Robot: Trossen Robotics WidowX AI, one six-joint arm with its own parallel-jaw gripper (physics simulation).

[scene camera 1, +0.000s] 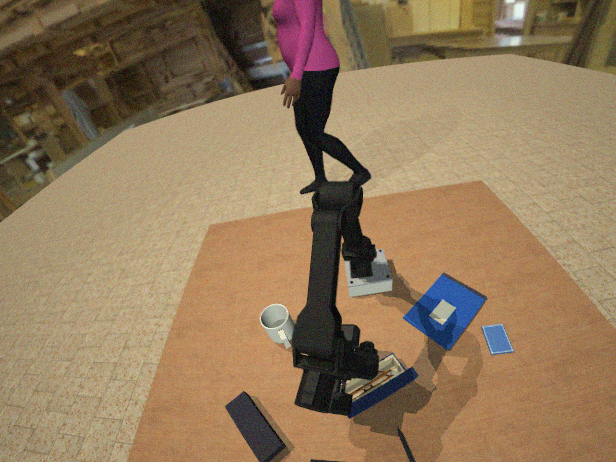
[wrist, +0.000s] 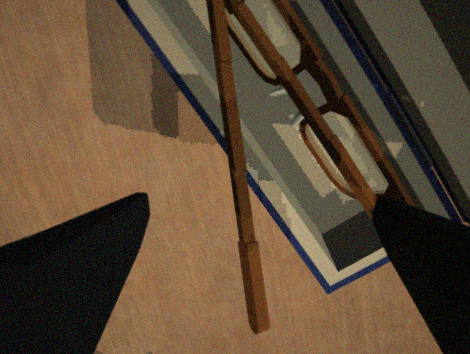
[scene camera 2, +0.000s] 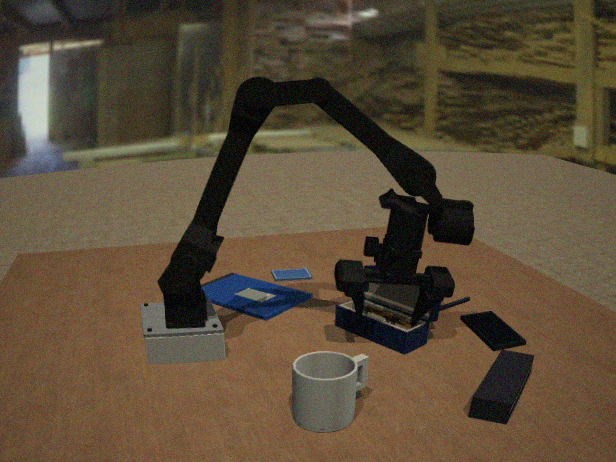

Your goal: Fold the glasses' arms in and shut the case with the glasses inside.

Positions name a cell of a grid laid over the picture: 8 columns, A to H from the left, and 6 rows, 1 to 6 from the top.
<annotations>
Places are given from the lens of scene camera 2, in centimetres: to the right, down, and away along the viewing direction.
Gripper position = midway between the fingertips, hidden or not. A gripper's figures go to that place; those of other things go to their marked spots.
my gripper (scene camera 2: F5): 12, 15, 92
mug (scene camera 2: E5): 2, 18, 66
dark box (scene camera 2: G6): 25, 22, 68
black phone (scene camera 2: G5): 33, 18, 95
blue glasses case (scene camera 2: F5): 15, 18, 90
The marked spots on the blue glasses case and the dark box are 25 cm apart.
</annotations>
